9 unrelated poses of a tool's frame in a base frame.
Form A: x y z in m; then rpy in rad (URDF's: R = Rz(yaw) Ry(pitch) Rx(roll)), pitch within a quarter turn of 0, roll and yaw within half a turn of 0.
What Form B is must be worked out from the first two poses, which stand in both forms.
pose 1, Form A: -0.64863, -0.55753, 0.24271, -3.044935, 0.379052, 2.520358
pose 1, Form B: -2.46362, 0.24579, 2.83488, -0.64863, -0.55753, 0.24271
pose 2, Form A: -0.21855, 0.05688, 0.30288, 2.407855, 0.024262, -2.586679
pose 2, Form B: 2.69671, -0.34427, -2.47955, -0.21855, 0.05688, 0.30288
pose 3, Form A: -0.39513, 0.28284, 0.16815, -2.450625, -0.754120, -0.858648
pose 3, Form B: 0.55941, 0.97405, -3.11123, -0.39513, 0.28284, 0.16815
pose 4, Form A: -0.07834, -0.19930, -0.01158, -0.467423, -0.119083, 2.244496
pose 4, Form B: 2.27373, -0.29002, 0.38965, -0.07834, -0.19930, -0.01158
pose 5, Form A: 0.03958, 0.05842, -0.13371, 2.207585, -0.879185, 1.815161
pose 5, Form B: -1.78000, 0.73329, -2.10648, 0.03958, 0.05842, -0.13371
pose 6, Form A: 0.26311, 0.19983, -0.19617, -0.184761, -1.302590, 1.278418
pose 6, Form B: 1.48520, -0.46577, 1.27495, 0.26311, 0.19983, -0.19617
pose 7, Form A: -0.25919, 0.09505, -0.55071, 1.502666, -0.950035, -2.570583
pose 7, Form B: -2.16802, -0.51512, -1.52528, -0.25919, 0.09505, -0.55071
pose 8, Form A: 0.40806, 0.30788, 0.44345, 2.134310, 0.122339, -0.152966
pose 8, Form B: -0.02097, -0.19446, 2.14165, 0.40806, 0.30788, 0.44345
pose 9, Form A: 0.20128, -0.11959, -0.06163, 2.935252, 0.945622, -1.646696
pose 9, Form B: 1.61566, -0.14461, -2.18813, 0.20128, -0.11959, -0.06163
